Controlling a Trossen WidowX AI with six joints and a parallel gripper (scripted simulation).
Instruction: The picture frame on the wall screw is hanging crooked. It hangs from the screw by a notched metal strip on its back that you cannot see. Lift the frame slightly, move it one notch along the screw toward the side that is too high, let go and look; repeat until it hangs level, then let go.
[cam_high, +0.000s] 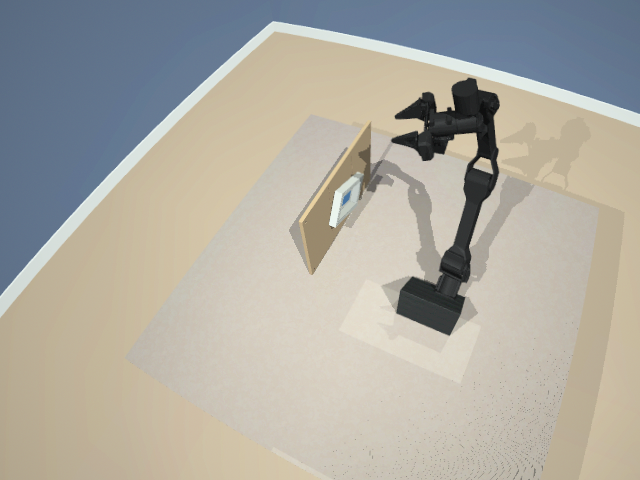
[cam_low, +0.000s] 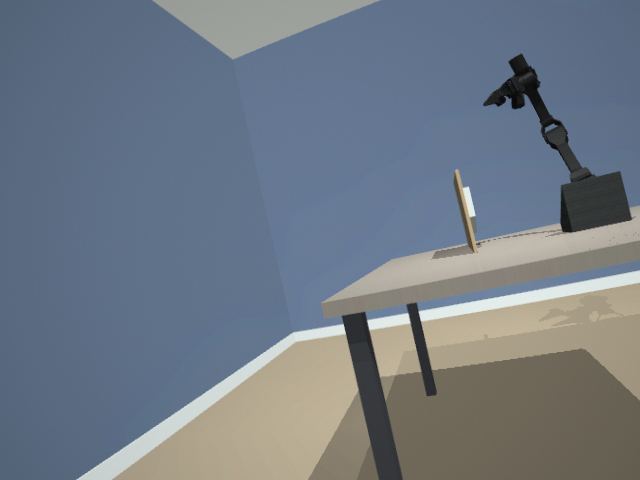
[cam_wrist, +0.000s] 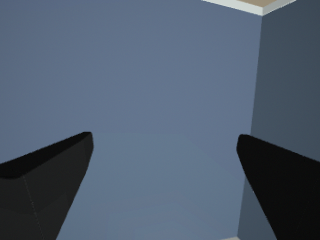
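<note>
Now: gripper tip 400 mm above the picture frame, 170 mm short of it and 30 mm to the left of it. Round my gripper tip: board (400 mm below, 180 mm ahead, 30 mm to the right).
</note>
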